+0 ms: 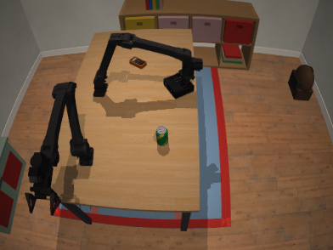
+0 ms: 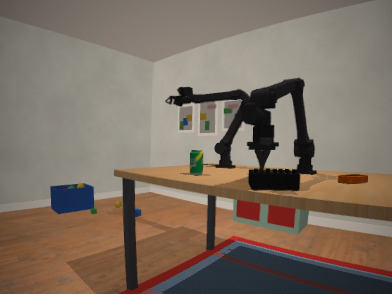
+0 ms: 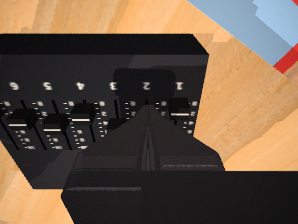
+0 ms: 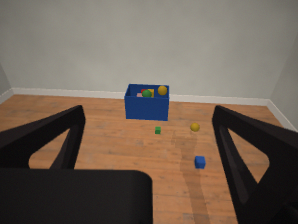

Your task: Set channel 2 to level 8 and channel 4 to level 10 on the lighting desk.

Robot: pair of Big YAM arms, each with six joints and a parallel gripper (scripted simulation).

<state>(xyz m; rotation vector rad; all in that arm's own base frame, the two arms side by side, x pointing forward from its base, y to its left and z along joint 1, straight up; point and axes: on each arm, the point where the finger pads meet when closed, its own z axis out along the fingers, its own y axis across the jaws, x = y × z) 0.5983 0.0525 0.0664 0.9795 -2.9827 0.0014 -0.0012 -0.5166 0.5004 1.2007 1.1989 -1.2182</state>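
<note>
My left hand is 2 cm past the channel 2 knob and 1 cm to the left of it. Also, from my left hand: channel 3 knob (2 cm behind, 1 cm to the left); channel 4 cap (4 cm to the left, 2 cm behind).
</note>
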